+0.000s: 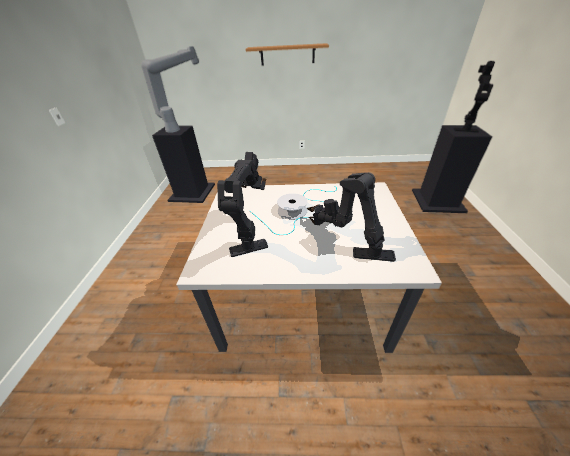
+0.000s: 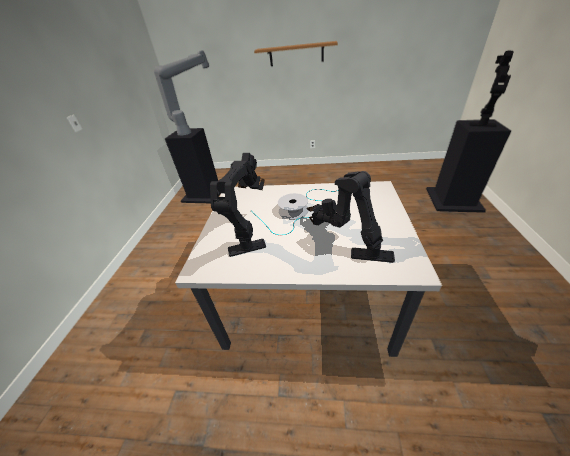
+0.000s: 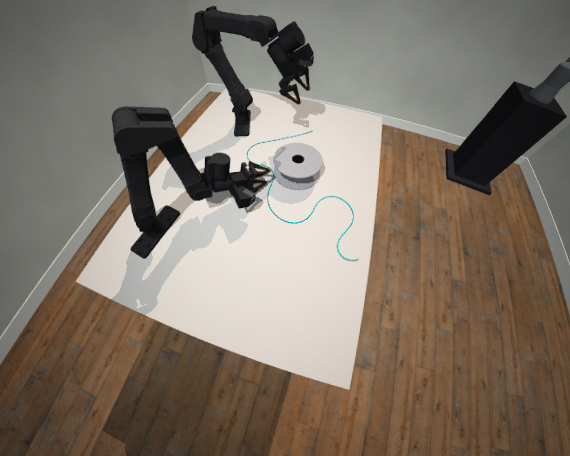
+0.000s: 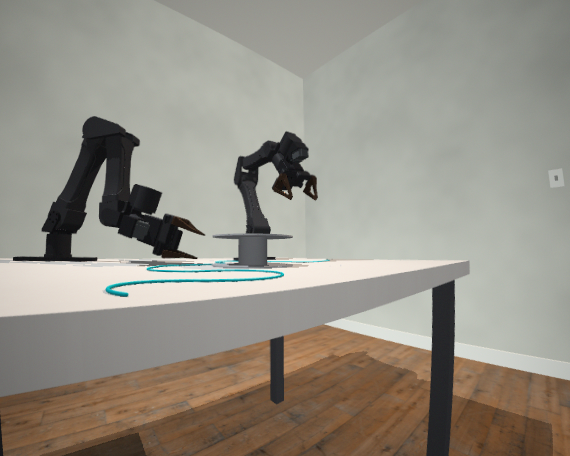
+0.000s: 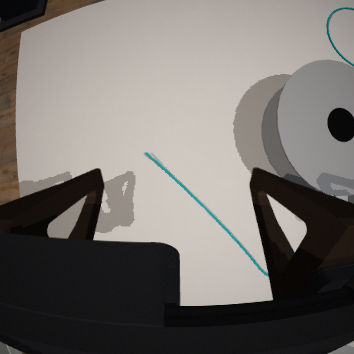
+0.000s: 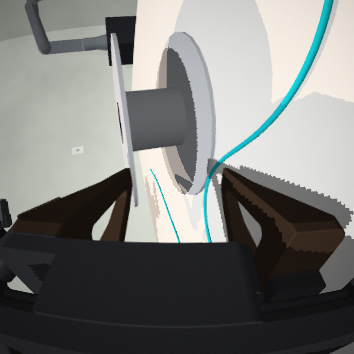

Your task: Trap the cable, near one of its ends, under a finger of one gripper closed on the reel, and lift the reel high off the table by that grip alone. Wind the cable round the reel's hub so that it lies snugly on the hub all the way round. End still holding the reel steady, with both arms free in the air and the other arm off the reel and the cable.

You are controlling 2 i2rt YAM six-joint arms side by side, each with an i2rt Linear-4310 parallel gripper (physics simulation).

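Where they show: left gripper, fingertip midpoint: (image 1: 254, 187) (image 2: 254, 188) (image 3: 304, 96) (image 4: 304, 198) (image 5: 176, 176); right gripper, fingertip midpoint: (image 1: 308, 212) (image 2: 308, 212) (image 3: 268, 176) (image 4: 200, 246) (image 6: 176, 176); left arm's base, link origin: (image 1: 248, 248) (image 2: 247, 248) (image 3: 242, 123); right arm's base, link origin: (image 1: 373, 254) (image 2: 372, 255) (image 3: 156, 231) (image 4: 58, 260).
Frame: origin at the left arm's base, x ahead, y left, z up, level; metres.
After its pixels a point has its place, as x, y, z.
Observation:
A light grey reel (image 1: 283, 202) {0.243, -0.281, 0.069} (image 2: 284, 202) {0.242, -0.283, 0.069} (image 3: 311, 167) {0.278, -0.379, 0.069} (image 4: 252, 251) {0.253, -0.362, 0.034} (image 5: 305, 125) {0.255, -0.284, 0.069} (image 6: 155, 119) {0.208, -0.356, 0.035} stands upright on the table, its hub bare. A thin teal cable (image 1: 281, 234) {0.044, -0.180, 0.003} (image 3: 294, 222) {0.204, -0.569, 0.003} (image 4: 190, 281) {0.365, -0.625, 0.001} (image 5: 200, 204) {0.223, -0.116, 0.003} (image 6: 287, 103) {0.113, -0.453, 0.002} lies on the table in curves, passing beside the reel. My left gripper (image 3: 303, 96) {0.269, -0.121, 0.194} (image 4: 303, 199) {0.269, -0.121, 0.194} (image 5: 176, 176) {0.269, -0.121, 0.194} is wide open and empty, high above the table near one cable end. My right gripper (image 3: 271, 175) {0.120, -0.393, 0.044} (image 4: 200, 246) {0.120, -0.393, 0.044} (image 6: 176, 176) {0.120, -0.393, 0.044} is partly open and empty, low at the reel's rim, one finger above the other. The cable passes close to its lower finger; contact is unclear.
The white table (image 1: 310, 277) {-0.299, -0.226, 0.000} (image 2: 310, 277) {-0.305, -0.248, 0.000} (image 3: 280, 320) {0.140, -0.881, 0.000} carries both arm bases. Behind it, a grey arm stands on a black pedestal (image 1: 182, 165) (image 2: 192, 160), and a black arm stands on another pedestal (image 1: 452, 165) (image 2: 470, 165). A wooden shelf (image 1: 287, 48) is on the back wall.

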